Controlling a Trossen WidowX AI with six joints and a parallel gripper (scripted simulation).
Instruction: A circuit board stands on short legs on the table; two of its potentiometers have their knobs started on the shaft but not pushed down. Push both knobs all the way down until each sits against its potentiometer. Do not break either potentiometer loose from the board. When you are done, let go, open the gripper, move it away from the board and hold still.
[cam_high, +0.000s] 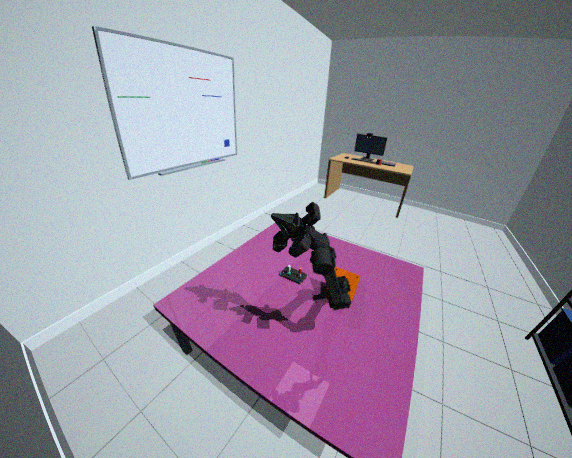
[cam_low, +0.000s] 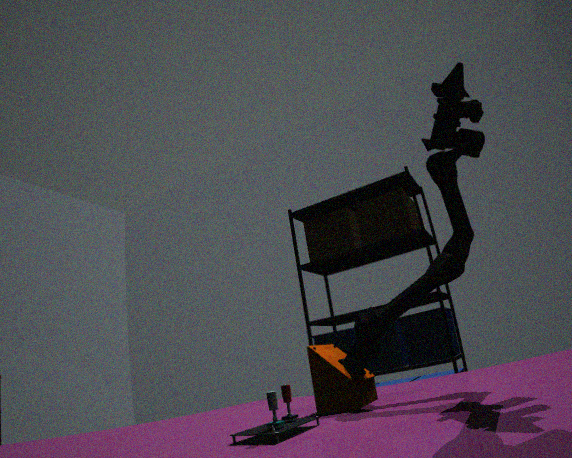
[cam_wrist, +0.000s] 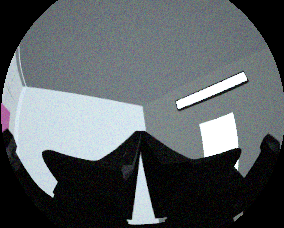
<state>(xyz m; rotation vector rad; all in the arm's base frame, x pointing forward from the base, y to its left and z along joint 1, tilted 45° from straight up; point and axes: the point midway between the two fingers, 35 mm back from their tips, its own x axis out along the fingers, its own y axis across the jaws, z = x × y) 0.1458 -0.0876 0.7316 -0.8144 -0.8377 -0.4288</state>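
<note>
My gripper tip is 620 mm above the red knob, 510 mm to the left of it and 110 mm short of it.
</note>
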